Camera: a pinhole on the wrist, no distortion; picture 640 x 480 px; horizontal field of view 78.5 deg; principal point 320.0 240.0 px. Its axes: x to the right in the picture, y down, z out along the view. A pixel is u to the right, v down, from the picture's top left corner.
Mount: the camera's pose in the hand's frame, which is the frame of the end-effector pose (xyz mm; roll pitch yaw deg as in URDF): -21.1 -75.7 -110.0 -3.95 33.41 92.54
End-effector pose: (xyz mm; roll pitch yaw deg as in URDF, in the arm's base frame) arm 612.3 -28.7 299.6 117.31 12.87 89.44
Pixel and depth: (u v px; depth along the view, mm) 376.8 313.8 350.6
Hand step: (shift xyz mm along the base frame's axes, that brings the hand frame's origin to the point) 202.4 -105.5 92.1
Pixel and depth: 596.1 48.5 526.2
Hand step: 374.5 257.2 369.0
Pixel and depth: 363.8 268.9 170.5
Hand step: 32.8 -45.0 29.8
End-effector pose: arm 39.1 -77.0 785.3 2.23 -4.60 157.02
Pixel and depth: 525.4 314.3 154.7
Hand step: 31.0 -94.6 -30.0
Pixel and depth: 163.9 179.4 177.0
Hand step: 27.8 30.2 75.5
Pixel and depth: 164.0 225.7 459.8
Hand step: 61.2 -36.0 370.9
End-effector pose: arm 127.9 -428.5 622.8 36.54 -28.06 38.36
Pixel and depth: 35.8 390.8 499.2
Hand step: -46.7 -536.3 171.2
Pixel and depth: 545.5 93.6 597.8
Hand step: -291.9 178.2 504.3
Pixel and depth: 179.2 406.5 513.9
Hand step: -187.1 -423.7 174.4
